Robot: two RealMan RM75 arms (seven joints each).
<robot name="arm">
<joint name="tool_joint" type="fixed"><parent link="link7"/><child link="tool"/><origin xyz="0 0 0"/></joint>
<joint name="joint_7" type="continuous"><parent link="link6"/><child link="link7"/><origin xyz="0 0 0.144"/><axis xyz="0 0 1"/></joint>
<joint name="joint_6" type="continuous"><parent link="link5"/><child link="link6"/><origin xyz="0 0 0"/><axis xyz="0 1 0"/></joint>
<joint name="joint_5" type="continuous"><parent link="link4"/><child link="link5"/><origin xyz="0 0 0.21"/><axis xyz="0 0 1"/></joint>
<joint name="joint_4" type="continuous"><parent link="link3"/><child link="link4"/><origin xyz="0 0 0"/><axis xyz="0 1 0"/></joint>
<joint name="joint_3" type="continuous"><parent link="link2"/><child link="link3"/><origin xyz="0 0 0.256"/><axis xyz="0 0 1"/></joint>
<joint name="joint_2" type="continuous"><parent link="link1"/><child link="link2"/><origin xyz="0 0 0"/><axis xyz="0 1 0"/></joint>
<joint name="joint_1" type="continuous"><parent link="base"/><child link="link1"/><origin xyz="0 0 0.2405"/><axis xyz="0 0 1"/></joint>
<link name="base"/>
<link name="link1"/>
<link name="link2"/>
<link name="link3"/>
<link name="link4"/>
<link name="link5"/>
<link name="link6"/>
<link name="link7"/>
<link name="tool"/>
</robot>
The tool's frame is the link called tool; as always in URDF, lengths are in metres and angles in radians. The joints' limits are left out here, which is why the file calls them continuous.
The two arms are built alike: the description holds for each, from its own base.
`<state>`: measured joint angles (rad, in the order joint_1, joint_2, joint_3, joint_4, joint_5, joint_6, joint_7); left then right.
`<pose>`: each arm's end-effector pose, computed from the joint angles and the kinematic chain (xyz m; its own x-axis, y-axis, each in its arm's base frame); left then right.
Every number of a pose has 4 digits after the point.
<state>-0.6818 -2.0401 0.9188 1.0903 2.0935 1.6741 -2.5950 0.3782 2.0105 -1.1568 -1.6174 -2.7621 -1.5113 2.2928</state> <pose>-0.1613 0.3712 0.0430 0.4707 0.8441 0.2567 0.8580 -0.5058 0.0900 0.2515 0.3442 0.1167 0.7539 -0.6307 0.1841 -0.3279 -0.6039 -0.7265</pose>
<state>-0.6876 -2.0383 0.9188 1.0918 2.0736 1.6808 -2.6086 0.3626 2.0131 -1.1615 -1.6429 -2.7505 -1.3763 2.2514</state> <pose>-0.1563 0.3715 0.0444 0.4662 0.8454 0.2608 0.8556 -0.5057 0.1100 0.2436 0.3573 0.1265 0.8211 -0.5499 0.1529 -0.2359 -0.5709 -0.7864</pose>
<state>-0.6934 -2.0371 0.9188 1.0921 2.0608 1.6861 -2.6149 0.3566 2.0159 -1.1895 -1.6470 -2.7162 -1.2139 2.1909</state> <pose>-0.1525 0.3717 0.0451 0.4669 0.8445 0.2624 0.8518 -0.5092 0.1230 0.2286 0.3736 0.1297 0.8934 -0.4268 0.1404 -0.1290 -0.5429 -0.8298</pose>
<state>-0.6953 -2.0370 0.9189 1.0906 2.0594 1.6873 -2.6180 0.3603 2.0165 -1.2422 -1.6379 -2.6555 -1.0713 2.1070</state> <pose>-0.1518 0.3718 0.0449 0.4652 0.8459 0.2609 0.8523 -0.5076 0.1262 0.2071 0.3875 0.1229 0.9487 -0.2759 0.1545 -0.0193 -0.5382 -0.8426</pose>
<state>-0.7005 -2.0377 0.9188 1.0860 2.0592 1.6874 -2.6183 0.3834 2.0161 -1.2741 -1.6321 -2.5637 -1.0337 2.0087</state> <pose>-0.1504 0.3723 0.0441 0.4661 0.8460 0.2588 0.8512 -0.5086 0.1297 0.1833 0.3938 0.1112 0.9759 -0.1404 0.1670 0.0565 -0.5764 -0.8152</pose>
